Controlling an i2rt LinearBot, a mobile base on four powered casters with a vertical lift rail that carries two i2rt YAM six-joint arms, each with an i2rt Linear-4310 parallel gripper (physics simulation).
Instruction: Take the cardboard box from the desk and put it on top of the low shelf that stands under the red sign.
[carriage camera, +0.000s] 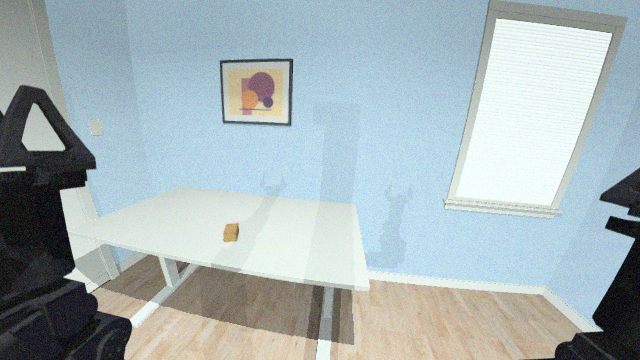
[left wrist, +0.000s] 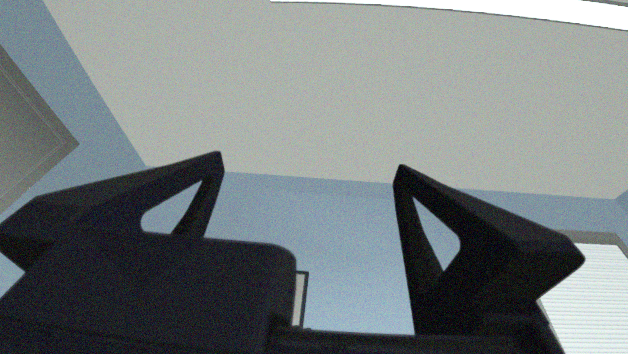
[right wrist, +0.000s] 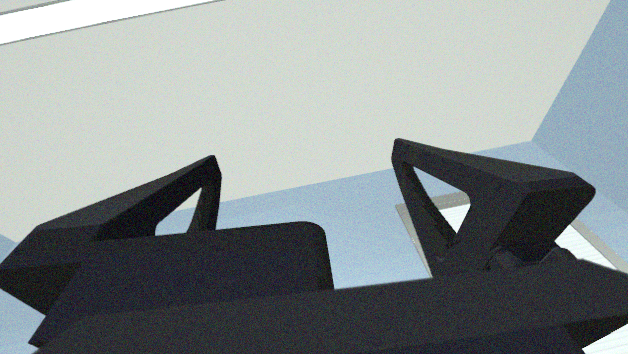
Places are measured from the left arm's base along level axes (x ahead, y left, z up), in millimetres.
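Where they show: left gripper, fingertip midpoint: (carriage camera: 3, 90) (left wrist: 309, 167); right gripper, fingertip midpoint: (right wrist: 306, 156).
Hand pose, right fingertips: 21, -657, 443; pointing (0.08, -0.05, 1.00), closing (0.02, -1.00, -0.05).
Things, the pixels of their top centre, and the offset from my right fingertips, as dx, dy, dz. "*": a spot on its surface instead. Level surfaces: height alone.
- small brown cardboard box at its top centre: (carriage camera: 231, 227) +617, +797, -531
- white desk at its surface level: dz -581
- wooden floor at its surface level: dz -1301
- window at a spot on its surface: (carriage camera: 535, 115) * +1090, -1025, +173
The small brown cardboard box (carriage camera: 231, 232) sits on the white desk (carriage camera: 300, 240), left of the middle in the carriage view, near the desk's front edge. My left gripper (left wrist: 309, 167) is open and empty; in the carriage view part of it shows at the left edge, raised and apart from the box. My right gripper (right wrist: 306, 156) is open and empty; part of it shows at the right edge of the carriage view, far from the desk. Both wrist views look up towards the ceiling. The low shelf and the red sign do not show in these views.
The desk stands on white legs (carriage camera: 327, 315) on a wooden floor (carriage camera: 430, 325). Behind it is a blue wall with a framed picture (carriage camera: 256, 92). A window (carriage camera: 535, 115) with a blind is at the right. Part of a door frame shows at the far left.
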